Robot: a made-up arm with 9 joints. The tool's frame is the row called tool. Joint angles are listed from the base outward.
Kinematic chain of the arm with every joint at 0, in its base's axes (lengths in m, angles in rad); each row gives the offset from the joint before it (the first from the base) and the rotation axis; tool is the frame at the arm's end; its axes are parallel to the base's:
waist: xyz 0 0 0.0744 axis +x
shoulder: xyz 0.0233 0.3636 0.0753 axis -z
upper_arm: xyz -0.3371 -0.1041 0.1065 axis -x
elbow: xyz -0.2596 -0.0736 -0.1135 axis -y
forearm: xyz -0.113 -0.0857 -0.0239 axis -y
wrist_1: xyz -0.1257 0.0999 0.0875 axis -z
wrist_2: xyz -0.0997 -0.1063 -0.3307 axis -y
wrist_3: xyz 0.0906 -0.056 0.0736 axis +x
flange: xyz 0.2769 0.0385 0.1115 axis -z
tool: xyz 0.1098 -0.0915 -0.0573
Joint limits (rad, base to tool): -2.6..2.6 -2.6..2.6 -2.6..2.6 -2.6..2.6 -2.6..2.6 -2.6..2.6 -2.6..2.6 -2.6..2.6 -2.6..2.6
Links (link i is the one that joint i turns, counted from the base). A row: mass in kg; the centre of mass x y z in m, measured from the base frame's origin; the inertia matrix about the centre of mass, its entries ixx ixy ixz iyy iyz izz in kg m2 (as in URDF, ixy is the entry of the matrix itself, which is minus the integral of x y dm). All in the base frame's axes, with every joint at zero. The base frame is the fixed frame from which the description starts. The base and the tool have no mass.
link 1: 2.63; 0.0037 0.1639 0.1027; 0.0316 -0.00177 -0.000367 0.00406 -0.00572 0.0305
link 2: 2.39; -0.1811 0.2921 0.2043; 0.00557 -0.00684 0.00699 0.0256 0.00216 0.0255
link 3: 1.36; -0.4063 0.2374 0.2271; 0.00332 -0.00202 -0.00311 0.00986 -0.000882 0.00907
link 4: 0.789; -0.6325 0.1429 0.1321; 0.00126 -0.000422 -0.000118 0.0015 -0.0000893 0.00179
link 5: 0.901; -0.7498 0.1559 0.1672; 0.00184 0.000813 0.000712 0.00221 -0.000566 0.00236
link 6: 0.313; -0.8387 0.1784 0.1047; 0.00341 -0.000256 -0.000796 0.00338 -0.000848 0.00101
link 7: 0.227; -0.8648 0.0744 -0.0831; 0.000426 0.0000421 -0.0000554 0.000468 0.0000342 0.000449
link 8: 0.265; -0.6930 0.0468 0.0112; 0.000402 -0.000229 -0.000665 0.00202 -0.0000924 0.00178
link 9: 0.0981; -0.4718 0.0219 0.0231; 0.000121 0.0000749 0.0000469 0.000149 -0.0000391 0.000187
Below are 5 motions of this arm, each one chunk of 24 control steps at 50 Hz.
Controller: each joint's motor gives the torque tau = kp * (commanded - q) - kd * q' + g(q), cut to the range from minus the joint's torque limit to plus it. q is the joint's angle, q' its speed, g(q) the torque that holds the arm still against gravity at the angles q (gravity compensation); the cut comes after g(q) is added. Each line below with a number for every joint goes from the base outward.
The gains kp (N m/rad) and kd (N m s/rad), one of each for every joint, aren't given. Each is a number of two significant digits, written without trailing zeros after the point. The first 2 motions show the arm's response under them.
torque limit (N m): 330 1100 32 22 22 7.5 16 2.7 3.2
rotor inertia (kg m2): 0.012 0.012 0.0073 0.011 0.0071 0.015 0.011 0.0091 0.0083
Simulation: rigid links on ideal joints. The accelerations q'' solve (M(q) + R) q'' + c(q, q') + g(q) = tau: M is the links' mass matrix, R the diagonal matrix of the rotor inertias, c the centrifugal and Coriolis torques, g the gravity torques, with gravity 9.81 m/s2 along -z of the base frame. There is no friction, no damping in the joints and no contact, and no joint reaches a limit. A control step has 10 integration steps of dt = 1/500 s. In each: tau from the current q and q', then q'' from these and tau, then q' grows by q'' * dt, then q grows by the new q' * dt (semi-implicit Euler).
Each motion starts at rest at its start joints. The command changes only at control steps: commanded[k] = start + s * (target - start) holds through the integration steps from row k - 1 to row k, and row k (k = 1, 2, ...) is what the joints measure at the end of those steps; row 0 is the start. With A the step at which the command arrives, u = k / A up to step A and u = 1 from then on. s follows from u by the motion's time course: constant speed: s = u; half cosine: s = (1 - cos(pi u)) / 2; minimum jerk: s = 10 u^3 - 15 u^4 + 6 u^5; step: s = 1 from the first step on.
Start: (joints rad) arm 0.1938 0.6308 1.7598 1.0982 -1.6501 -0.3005 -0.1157 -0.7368 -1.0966
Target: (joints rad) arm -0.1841 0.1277 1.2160 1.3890 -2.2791 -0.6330 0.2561 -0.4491 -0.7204
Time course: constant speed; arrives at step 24
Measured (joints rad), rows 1 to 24:
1: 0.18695 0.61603 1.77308 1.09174 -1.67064 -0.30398 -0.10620 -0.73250 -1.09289
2: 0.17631 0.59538 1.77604 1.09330 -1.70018 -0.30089 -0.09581 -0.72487 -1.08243
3: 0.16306 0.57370 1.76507 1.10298 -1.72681 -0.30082 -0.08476 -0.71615 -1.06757
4: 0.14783 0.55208 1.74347 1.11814 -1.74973 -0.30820 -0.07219 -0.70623 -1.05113
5: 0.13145 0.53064 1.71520 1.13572 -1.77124 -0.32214 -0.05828 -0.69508 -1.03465
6: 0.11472 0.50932 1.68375 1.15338 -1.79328 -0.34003 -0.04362 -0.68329 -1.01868
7: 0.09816 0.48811 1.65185 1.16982 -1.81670 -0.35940 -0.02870 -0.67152 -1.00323
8: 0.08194 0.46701 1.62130 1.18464 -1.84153 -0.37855 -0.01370 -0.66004 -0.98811
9: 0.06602 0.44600 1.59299 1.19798 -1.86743 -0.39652 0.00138 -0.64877 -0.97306
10: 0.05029 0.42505 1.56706 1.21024 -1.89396 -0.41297 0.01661 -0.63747 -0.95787
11: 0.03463 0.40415 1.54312 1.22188 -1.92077 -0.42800 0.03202 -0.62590 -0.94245
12: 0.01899 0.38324 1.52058 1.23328 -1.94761 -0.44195 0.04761 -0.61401 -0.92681
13: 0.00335 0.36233 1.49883 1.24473 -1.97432 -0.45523 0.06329 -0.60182 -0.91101
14: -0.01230 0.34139 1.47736 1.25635 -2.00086 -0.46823 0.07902 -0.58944 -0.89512
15: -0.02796 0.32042 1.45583 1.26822 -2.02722 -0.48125 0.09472 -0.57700 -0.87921
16: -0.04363 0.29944 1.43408 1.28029 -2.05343 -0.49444 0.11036 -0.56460 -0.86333
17: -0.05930 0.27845 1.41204 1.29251 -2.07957 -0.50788 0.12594 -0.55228 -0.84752
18: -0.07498 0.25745 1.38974 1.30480 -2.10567 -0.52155 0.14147 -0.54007 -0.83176
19: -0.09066 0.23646 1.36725 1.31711 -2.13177 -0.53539 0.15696 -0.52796 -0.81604
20: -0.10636 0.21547 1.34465 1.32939 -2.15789 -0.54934 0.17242 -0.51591 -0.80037
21: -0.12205 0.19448 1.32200 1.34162 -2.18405 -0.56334 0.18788 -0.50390 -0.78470
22: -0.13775 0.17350 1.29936 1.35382 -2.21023 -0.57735 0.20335 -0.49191 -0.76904
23: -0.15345 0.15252 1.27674 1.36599 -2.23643 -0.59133 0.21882 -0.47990 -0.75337
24: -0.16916 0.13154 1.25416 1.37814 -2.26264 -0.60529 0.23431 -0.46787 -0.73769
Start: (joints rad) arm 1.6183 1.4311 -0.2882 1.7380 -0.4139 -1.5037 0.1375 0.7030 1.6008
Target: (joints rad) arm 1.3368 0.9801 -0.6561 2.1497 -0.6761 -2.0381 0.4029 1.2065 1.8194
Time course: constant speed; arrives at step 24
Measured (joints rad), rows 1 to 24:
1: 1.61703 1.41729 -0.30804 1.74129 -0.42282 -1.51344 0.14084 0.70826 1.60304
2: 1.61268 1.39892 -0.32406 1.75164 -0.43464 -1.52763 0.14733 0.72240 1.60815
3: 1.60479 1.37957 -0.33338 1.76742 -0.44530 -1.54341 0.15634 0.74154 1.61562
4: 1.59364 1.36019 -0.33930 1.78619 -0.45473 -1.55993 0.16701 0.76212 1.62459
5: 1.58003 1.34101 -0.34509 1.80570 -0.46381 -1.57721 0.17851 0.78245 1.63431
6: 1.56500 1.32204 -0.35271 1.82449 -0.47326 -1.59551 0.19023 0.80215 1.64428
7: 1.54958 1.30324 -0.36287 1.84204 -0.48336 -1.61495 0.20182 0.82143 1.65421
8: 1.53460 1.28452 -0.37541 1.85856 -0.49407 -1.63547 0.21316 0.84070 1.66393
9: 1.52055 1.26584 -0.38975 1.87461 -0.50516 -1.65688 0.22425 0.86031 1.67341
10: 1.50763 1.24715 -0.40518 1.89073 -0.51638 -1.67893 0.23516 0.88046 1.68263
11: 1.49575 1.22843 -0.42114 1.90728 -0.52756 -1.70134 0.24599 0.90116 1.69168
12: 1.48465 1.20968 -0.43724 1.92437 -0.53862 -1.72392 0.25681 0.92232 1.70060
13: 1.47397 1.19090 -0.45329 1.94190 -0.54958 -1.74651 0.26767 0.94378 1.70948
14: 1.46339 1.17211 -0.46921 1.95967 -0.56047 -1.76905 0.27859 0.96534 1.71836
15: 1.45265 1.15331 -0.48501 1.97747 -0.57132 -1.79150 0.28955 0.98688 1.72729
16: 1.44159 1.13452 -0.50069 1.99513 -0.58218 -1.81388 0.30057 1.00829 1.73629
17: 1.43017 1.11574 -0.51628 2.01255 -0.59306 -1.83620 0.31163 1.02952 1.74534
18: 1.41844 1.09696 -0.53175 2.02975 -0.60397 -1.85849 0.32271 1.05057 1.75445
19: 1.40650 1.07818 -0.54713 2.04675 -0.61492 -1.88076 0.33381 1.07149 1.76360
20: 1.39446 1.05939 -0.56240 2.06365 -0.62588 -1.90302 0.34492 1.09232 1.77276
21: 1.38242 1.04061 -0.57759 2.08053 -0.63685 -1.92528 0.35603 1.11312 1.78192
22: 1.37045 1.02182 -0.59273 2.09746 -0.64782 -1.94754 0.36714 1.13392 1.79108
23: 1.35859 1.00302 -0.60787 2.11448 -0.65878 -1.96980 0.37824 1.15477 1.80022
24: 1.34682 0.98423 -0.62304 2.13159 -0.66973 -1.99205 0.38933 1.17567 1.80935
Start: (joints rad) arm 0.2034 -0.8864 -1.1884 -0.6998 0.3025 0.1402 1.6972 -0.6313 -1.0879
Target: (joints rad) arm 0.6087 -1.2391 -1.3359 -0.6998 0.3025 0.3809 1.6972 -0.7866 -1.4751
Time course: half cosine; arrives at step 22
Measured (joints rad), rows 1 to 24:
1: 0.20409 -0.88756 -1.18965 -0.69846 0.30311 0.14187 1.69708 -0.63211 -1.08888
2: 0.20703 -0.89165 -1.19289 -0.69443 0.30532 0.14674 1.69715 -0.63465 -1.09238
3: 0.21345 -0.89931 -1.19724 -0.68838 0.30910 0.15385 1.69794 -0.63845 -1.09901
4: 0.22376 -0.91046 -1.20224 -0.68172 0.31347 0.16189 1.69942 -0.64257 -1.10877
5: 0.23785 -0.92483 -1.20783 -0.67575 0.31737 0.17035 1.70117 -0.64672 -1.12158
6: 0.25540 -0.94209 -1.21394 -0.67147 0.32007 0.17935 1.70276 -0.65123 -1.13733
7: 0.27599 -0.96188 -1.22049 -0.66950 0.32122 0.18919 1.70396 -0.65658 -1.15587
8: 0.29917 -0.98378 -1.22732 -0.67006 0.32071 0.20014 1.70465 -0.66305 -1.17693
9: 0.32448 -1.00736 -1.23429 -0.67309 0.31868 0.21226 1.70483 -0.67073 -1.20013
10: 0.35141 -1.03212 -1.24134 -0.67822 0.31540 0.22539 1.70452 -0.67950 -1.22501
11: 0.37944 -1.05753 -1.24843 -0.68493 0.31124 0.23925 1.70380 -0.68916 -1.25106
12: 0.40801 -1.08305 -1.25556 -0.69256 0.30664 0.25348 1.70276 -0.69948 -1.27775
13: 0.43656 -1.10815 -1.26274 -0.70047 0.30198 0.26770 1.70149 -0.71019 -1.30454
14: 0.46451 -1.13229 -1.26996 -0.70807 0.29764 0.28155 1.70009 -0.72104 -1.33091
15: 0.49132 -1.15498 -1.27718 -0.71488 0.29385 0.29476 1.69864 -0.73175 -1.35631
16: 0.51642 -1.17574 -1.28433 -0.72058 0.29079 0.30708 1.69725 -0.74207 -1.38024
17: 0.53929 -1.19417 -1.29127 -0.72501 0.28850 0.31832 1.69598 -0.75174 -1.40219
18: 0.55948 -1.20989 -1.29784 -0.72817 0.28696 0.32835 1.69487 -0.76050 -1.42170
19: 0.57655 -1.22260 -1.30386 -0.73016 0.28605 0.33701 1.69397 -0.76814 -1.43836
20: 0.59015 -1.23204 -1.30915 -0.73117 0.28564 0.34420 1.69326 -0.77446 -1.45182
21: 0.60000 -1.23805 -1.31352 -0.73140 0.28560 0.34981 1.69275 -0.77934 -1.46178
22: 0.60590 -1.24050 -1.31683 -0.73108 0.28579 0.35374 1.69241 -0.78265 -1.46803
23: 0.60837 -1.24055 -1.32020 -0.72890 0.28684 0.35757 1.69219 -0.78490 -1.47133
24: 0.60890 -1.23997 -1.32420 -0.72361 0.28972 0.36280 1.69238 -0.78678 -1.47312

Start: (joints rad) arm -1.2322 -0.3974 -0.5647 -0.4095 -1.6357 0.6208 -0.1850 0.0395 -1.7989
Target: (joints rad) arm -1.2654 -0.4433 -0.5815 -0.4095 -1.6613 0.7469 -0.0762 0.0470 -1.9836
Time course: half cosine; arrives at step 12
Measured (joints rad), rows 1 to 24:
1: -1.23254 -0.39791 -0.56523 -0.40890 -1.63575 0.62110 -0.18452 0.03892 -1.79995
2: -1.23358 -0.39971 -0.56669 -0.40723 -1.63588 0.62229 -0.18246 0.03741 -1.80413
3: -1.23535 -0.40300 -0.56869 -0.40505 -1.63625 0.62511 -0.17793 0.03571 -1.81288
4: -1.23786 -0.40757 -0.57081 -0.40315 -1.63729 0.63040 -0.17061 0.03468 -1.82649
5: -1.24105 -0.41304 -0.57277 -0.40214 -1.63937 0.63874 -0.16069 0.03475 -1.84444
6: -1.24477 -0.41902 -0.57439 -0.40235 -1.64255 0.65016 -0.14869 0.03595 -1.86561
7: -1.24879 -0.42511 -0.57554 -0.40379 -1.64661 0.66421 -0.13538 0.03812 -1.88858
8: -1.25283 -0.43088 -0.57616 -0.40623 -1.65114 0.67999 -0.12165 0.04100 -1.91180
9: -1.25662 -0.43594 -0.57629 -0.40929 -1.65566 0.69638 -0.10844 0.04429 -1.93366
10: -1.25988 -0.43993 -0.57602 -0.41250 -1.65971 0.71212 -0.09666 0.04767 -1.95268
11: -1.26240 -0.44258 -0.57548 -0.41544 -1.66292 0.72599 -0.08714 0.05081 -1.96756
12: -1.26398 -0.44370 -0.57479 -0.41779 -1.66501 0.73692 -0.08055 0.05343 -1.97725
13: -1.26485 -0.44374 -0.57460 -0.41872 -1.66588 0.74445 -0.07688 0.05476 -1.98210
14: -1.26534 -0.44351 -0.57534 -0.41773 -1.66555 0.74872 -0.07530 0.05432 -1.98389
15: -1.26552 -0.44336 -0.57662 -0.41546 -1.66429 0.75025 -0.07496 0.05274 -1.98424
16: -1.26551 -0.44329 -0.57803 -0.41283 -1.66269 0.74998 -0.07525 0.05085 -1.98405
17: -1.26544 -0.44326 -0.57933 -0.41050 -1.66131 0.74888 -0.07574 0.04913 -1.98378
18: -1.26538 -0.44324 -0.58041 -0.40886 -1.66045 0.74764 -0.07618 0.04778 -1.98358
19: -1.26535 -0.44323 -0.58121 -0.40799 -1.66013 0.74663 -0.07645 0.04688 -1.98349
20: -1.26534 -0.44324 -0.58171 -0.40779 -1.66021 0.74601 -0.07654 0.04639 -1.98347
21: -1.26534 -0.44326 -0.58193 -0.40806 -1.66052 0.74578 -0.07652 0.04624 -1.98349
22: -1.26536 -0.44328 -0.58196 -0.40855 -1.66089 0.74586 -0.07643 0.04632 -1.98354
23: -1.26538 -0.44330 -0.58186 -0.40906 -1.66120 0.74612 -0.07632 0.04652 -1.98358
24: -1.26539 -0.44331 -0.58171 -0.40947 -1.66142 0.74643 -0.07623 0.04675 -1.98360

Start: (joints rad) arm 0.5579 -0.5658 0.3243 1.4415 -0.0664 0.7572 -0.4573 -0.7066 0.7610
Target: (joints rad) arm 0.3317 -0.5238 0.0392 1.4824 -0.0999 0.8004 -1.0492 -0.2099 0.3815
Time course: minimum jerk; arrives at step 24
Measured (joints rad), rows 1 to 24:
1: 0.55783 -0.56578 0.32427 1.44152 -0.06641 0.75721 -0.45743 -0.70649 0.76093
2: 0.55733 -0.56566 0.32404 1.44165 -0.06645 0.75730 -0.45843 -0.70568 0.76038
3: 0.55586 -0.56530 0.32329 1.44200 -0.06659 0.75747 -0.46150 -0.70317 0.75853
4: 0.55291 -0.56459 0.32156 1.44266 -0.06692 0.75770 -0.46793 -0.69792 0.75443
5: 0.54810 -0.56348 0.31837 1.44367 -0.06750 0.75800 -0.47877 -0.68908 0.74728
6: 0.54121 -0.56195 0.31330 1.44509 -0.06838 0.75842 -0.49475 -0.67605 0.73658
7: 0.53216 -0.55999 0.30598 1.44692 -0.06956 0.75901 -0.51624 -0.65853 0.72211
8: 0.52101 -0.55764 0.29621 1.44918 -0.07103 0.75986 -0.54321 -0.63650 0.70392
9: 0.50796 -0.55494 0.28388 1.45185 -0.07277 0.76102 -0.57534 -0.61020 0.68231
10: 0.49327 -0.55197 0.26906 1.45488 -0.07472 0.76254 -0.61203 -0.58011 0.65773
11: 0.47730 -0.54880 0.25193 1.45820 -0.07685 0.76447 -0.65245 -0.54688 0.63079
12: 0.46047 -0.54551 0.23280 1.46169 -0.07913 0.76681 -0.69559 -0.51131 0.60222
13: 0.44324 -0.54220 0.21208 1.46521 -0.08154 0.76959 -0.74033 -0.47431 0.57279
14: 0.42607 -0.53896 0.19024 1.46861 -0.08405 0.77278 -0.78547 -0.43685 0.54334
15: 0.40943 -0.53588 0.16784 1.47173 -0.08665 0.77635 -0.82980 -0.39991 0.51469
16: 0.39377 -0.53303 0.14546 1.47440 -0.08932 0.78022 -0.87212 -0.36449 0.48761
17: 0.37948 -0.53048 0.12368 1.47648 -0.09201 0.78432 -0.91134 -0.33148 0.46284
18: 0.36691 -0.52830 0.10311 1.47789 -0.09468 0.78852 -0.94647 -0.30172 0.44096
19: 0.35630 -0.52652 0.08429 1.47861 -0.09725 0.79268 -0.97675 -0.27586 0.42246
20: 0.34780 -0.52517 0.06771 1.47867 -0.09965 0.79665 -1.00163 -0.25439 0.40760
21: 0.34145 -0.52423 0.05377 1.47819 -0.10175 0.80027 -1.02089 -0.23755 0.39649
22: 0.33712 -0.52367 0.04273 1.47735 -0.10345 0.80337 -1.03464 -0.22529 0.38895
23: 0.33453 -0.52343 0.03470 1.47639 -0.10466 0.80582 -1.04341 -0.21722 0.38455
24: 0.33322 -0.52340 0.02959 1.47559 -0.10532 0.80750 -1.04818 -0.21259 0.38257

